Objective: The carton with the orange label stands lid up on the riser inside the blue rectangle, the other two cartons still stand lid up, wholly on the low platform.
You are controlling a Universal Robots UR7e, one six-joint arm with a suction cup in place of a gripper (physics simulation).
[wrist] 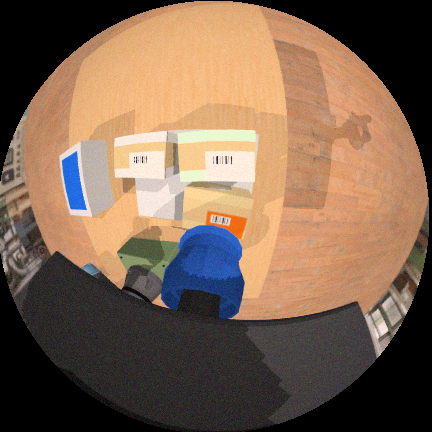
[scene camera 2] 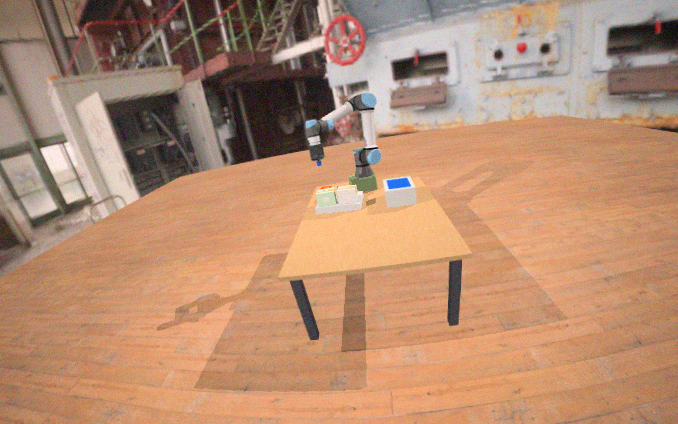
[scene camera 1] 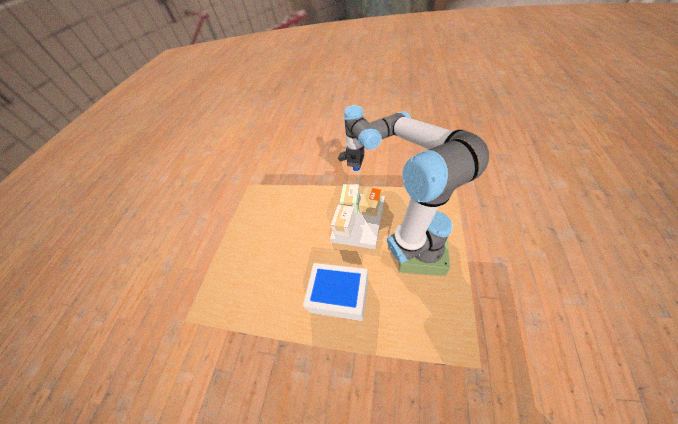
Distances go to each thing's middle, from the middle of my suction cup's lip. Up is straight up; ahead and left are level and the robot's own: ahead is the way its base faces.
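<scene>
The carton with orange label point(wrist: 204, 203) is here, and my suction cup is 60 mm past it, 10 mm to the right of it and 240 mm above it. Counted from my suction cup, the low white platform point(scene camera 1: 365, 231) is 90 mm to the left, 10 mm behind and 300 mm below. The riser with blue rectangle point(scene camera 1: 338, 291) is 520 mm to the left of my suction cup, 20 mm behind it and 270 mm below it.
</scene>
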